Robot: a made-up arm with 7 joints. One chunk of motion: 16 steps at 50 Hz.
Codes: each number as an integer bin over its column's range. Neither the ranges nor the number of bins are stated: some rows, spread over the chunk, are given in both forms.
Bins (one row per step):
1: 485 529 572 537 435 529 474
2: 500 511 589 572 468 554 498
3: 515 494 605 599 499 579 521
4: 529 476 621 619 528 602 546
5: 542 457 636 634 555 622 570
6: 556 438 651 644 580 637 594
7: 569 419 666 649 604 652 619
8: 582 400 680 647 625 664 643
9: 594 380 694 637 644 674 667
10: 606 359 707 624 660 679 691
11: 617 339 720 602 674 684 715
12: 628 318 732 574 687 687 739
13: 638 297 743 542 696 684 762
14: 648 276 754 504 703 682 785
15: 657 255 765 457 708 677 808
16: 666 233 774 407 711 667 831
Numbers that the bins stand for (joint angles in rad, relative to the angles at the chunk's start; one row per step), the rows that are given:
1: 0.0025 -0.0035 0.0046 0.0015 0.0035 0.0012 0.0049
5: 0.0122 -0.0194 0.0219 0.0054 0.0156 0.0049 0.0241
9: 0.0211 -0.0363 0.0376 0.0055 0.0245 0.0070 0.0435
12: 0.0269 -0.0500 0.0478 0.0030 0.0288 0.0075 0.0579
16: 0.0333 -0.0687 0.0592 -0.0037 0.0312 0.0067 0.0764
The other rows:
2: 0.0051 -0.0075 0.0092 0.0029 0.0068 0.0022 0.0097
3: 0.0076 -0.0112 0.0135 0.0040 0.0099 0.0032 0.0143
4: 0.0100 -0.0152 0.0178 0.0048 0.0129 0.0041 0.0193
6: 0.0146 -0.0235 0.0259 0.0058 0.0181 0.0055 0.0289
7: 0.0168 -0.0277 0.0300 0.0060 0.0205 0.0061 0.0339
8: 0.0190 -0.0319 0.0338 0.0059 0.0226 0.0066 0.0387
10: 0.0231 -0.0409 0.0411 0.0050 0.0261 0.0072 0.0483
11: 0.0250 -0.0453 0.0446 0.0041 0.0275 0.0074 0.0531
13: 0.0286 -0.0546 0.0508 0.0017 0.0297 0.0074 0.0626
14: 0.0303 -0.0592 0.0538 0.0002 0.0304 0.0073 0.0672
15: 0.0318 -0.0638 0.0568 -0.0017 0.0309 0.0071 0.0718

